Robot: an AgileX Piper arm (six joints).
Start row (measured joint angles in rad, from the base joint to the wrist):
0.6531 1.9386 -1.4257 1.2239 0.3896 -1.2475
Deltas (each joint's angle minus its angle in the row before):
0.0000 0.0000 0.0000 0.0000 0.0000 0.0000
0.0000 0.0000 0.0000 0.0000 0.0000 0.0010
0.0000 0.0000 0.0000 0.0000 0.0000 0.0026
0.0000 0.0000 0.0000 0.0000 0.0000 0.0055
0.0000 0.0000 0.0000 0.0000 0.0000 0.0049
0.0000 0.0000 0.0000 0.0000 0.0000 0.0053
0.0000 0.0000 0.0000 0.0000 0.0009 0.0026
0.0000 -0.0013 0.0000 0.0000 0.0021 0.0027
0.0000 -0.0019 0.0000 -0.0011 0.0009 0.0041
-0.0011 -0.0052 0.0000 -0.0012 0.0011 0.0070
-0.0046 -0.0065 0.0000 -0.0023 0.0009 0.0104
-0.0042 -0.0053 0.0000 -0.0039 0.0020 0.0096
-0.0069 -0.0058 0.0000 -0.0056 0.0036 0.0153
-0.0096 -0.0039 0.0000 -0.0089 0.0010 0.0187
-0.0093 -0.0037 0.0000 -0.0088 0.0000 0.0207
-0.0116 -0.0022 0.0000 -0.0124 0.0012 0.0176
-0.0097 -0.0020 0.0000 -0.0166 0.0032 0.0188
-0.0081 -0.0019 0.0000 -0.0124 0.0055 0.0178
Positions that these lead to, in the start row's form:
0.6531 1.9386 -1.4257 1.2239 0.3896 -1.2475
0.6531 1.9386 -1.4257 1.2239 0.3896 -1.2465
0.6531 1.9386 -1.4257 1.2239 0.3896 -1.2439
0.6531 1.9386 -1.4257 1.2239 0.3896 -1.2384
0.6531 1.9386 -1.4257 1.2239 0.3896 -1.2335
0.6531 1.9386 -1.4257 1.2239 0.3896 -1.2282
0.6531 1.9386 -1.4257 1.2239 0.3905 -1.2256
0.6531 1.9373 -1.4257 1.2239 0.3926 -1.2229
0.6531 1.9354 -1.4257 1.2228 0.3935 -1.2188
0.6520 1.9302 -1.4257 1.2216 0.3946 -1.2118
0.6474 1.9237 -1.4257 1.2193 0.3955 -1.2014
0.6432 1.9184 -1.4257 1.2154 0.3975 -1.1918
0.6363 1.9126 -1.4257 1.2098 0.4011 -1.1765
0.6267 1.9087 -1.4257 1.2009 0.4021 -1.1578
0.6174 1.9050 -1.4257 1.1921 0.4021 -1.1371
0.6058 1.9028 -1.4257 1.1797 0.4033 -1.1195
0.5961 1.9008 -1.4257 1.1631 0.4065 -1.1007
0.5880 1.8989 -1.4257 1.1507 0.4120 -1.0829

